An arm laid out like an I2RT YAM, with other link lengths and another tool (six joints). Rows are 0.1 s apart.
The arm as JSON. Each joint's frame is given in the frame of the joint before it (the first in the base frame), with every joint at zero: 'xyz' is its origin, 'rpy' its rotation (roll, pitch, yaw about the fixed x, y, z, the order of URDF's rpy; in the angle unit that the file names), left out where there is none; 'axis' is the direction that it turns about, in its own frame. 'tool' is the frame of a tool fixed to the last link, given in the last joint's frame.
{
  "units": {
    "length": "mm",
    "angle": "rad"
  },
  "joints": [
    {
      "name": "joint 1",
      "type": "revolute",
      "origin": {
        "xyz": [
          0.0,
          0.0,
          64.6
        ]
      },
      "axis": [
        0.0,
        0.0,
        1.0
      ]
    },
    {
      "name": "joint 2",
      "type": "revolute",
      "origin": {
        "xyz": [
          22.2,
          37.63,
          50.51
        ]
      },
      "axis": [
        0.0,
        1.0,
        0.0
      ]
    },
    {
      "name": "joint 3",
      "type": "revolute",
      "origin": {
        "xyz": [
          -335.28,
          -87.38,
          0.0
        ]
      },
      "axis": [
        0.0,
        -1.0,
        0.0
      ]
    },
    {
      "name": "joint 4",
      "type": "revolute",
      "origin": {
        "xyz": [
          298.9,
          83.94,
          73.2
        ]
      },
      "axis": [
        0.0,
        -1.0,
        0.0
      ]
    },
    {
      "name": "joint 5",
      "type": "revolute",
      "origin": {
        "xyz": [
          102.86,
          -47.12,
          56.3
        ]
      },
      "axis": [
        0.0,
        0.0,
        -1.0
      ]
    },
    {
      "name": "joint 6",
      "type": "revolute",
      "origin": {
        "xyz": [
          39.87,
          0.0,
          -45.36
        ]
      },
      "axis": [
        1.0,
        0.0,
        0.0
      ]
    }
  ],
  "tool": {
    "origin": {
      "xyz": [
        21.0,
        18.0,
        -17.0
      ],
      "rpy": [
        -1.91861,
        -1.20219,
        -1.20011
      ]
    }
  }
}
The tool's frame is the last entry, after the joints.
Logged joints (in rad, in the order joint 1, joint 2, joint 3, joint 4, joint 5, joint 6), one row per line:
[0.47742 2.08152 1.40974 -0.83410 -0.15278 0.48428]
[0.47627 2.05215 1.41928 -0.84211 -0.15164 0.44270]
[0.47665 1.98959 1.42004 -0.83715 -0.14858 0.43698]
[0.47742 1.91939 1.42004 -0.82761 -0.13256 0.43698]
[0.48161 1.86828 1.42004 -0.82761 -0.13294 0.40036]
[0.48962 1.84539 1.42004 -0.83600 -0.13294 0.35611]
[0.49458 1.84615 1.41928 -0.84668 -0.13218 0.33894]
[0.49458 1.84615 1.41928 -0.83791 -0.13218 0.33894]
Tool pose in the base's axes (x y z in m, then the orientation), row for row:
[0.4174 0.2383 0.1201 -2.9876 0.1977 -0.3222]
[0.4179 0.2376 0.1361 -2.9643 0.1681 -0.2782]
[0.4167 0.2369 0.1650 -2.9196 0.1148 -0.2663]
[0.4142 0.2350 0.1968 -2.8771 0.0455 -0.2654]
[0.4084 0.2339 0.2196 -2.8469 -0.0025 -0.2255]
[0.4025 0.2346 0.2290 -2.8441 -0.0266 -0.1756]
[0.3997 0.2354 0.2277 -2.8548 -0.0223 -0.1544]
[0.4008 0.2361 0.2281 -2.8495 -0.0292 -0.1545]
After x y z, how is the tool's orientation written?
As angles about the fixed x, y, z axes (roll, pitch, yaw), in radians.
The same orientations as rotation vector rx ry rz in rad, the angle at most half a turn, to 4 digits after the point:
[-2.9060 0.4951 0.2521]
[-2.9044 0.4288 0.2088]
[-2.8759 0.4040 0.1224]
[-2.8470 0.3888 0.0142]
[-2.8306 0.3200 -0.0511]
[-2.8361 0.2440 -0.0751]
[-2.8485 0.2157 -0.0636]
[-2.8437 0.2140 -0.0739]

